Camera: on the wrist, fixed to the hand. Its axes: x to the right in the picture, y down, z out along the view.
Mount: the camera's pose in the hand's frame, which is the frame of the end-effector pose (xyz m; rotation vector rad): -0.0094 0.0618 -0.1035 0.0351 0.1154 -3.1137
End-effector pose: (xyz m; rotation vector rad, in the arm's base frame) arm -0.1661 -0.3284 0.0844 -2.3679 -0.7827 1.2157
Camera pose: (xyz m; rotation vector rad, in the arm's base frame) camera -0.0662 -0.3894 0.1147 0.6237 -2.0508 -0.5059
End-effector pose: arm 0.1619 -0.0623 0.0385 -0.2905 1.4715 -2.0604
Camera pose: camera 0.1391 0.0113 -0.0547 1.1229 0.2149 0.6724
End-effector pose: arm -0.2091 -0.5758 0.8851 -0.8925 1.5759 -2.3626
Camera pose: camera -0.2709 -0.5169 0.7995 1.0720 0.6372 0.2340
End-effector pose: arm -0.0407 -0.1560 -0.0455 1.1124 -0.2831 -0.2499
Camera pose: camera -0.0102 -0.0396 -0.0333 -0.4528 -1.6244 2.3899
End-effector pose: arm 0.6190 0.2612 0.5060 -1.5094 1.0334 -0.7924
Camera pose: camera 0.5106 0.2265 0.4652 1.1075 1.5999 1.5006
